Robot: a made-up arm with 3 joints. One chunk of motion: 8 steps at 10 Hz.
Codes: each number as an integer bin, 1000 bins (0 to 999) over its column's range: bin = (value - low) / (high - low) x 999, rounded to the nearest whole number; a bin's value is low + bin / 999 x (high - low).
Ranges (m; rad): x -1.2..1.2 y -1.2..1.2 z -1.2..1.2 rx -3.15..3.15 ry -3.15..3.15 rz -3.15..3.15
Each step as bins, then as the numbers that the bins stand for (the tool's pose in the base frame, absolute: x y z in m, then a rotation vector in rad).
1 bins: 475 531 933 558 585 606
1 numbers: -0.0589 0.0757 1.0414 0.3689 0.5392 0.6716
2 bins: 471 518 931 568 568 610
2 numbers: -0.0685 0.0444 1.0366 0.4320 0.4320 0.6968
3 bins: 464 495 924 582 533 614
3 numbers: -0.0853 -0.0108 1.0198 0.5203 0.2113 0.7221
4 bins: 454 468 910 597 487 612
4 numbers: -0.1093 -0.0757 0.9862 0.6149 -0.0788 0.7095
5 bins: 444 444 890 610 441 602
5 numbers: -0.1333 -0.1333 0.9381 0.6968 -0.3689 0.6464
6 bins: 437 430 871 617 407 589
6 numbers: -0.1502 -0.1670 0.8925 0.7410 -0.5833 0.5644
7 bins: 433 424 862 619 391 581
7 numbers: -0.1598 -0.1814 0.8709 0.7536 -0.6842 0.5140
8 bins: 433 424 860 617 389 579
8 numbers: -0.1598 -0.1814 0.8661 0.7410 -0.6968 0.5014
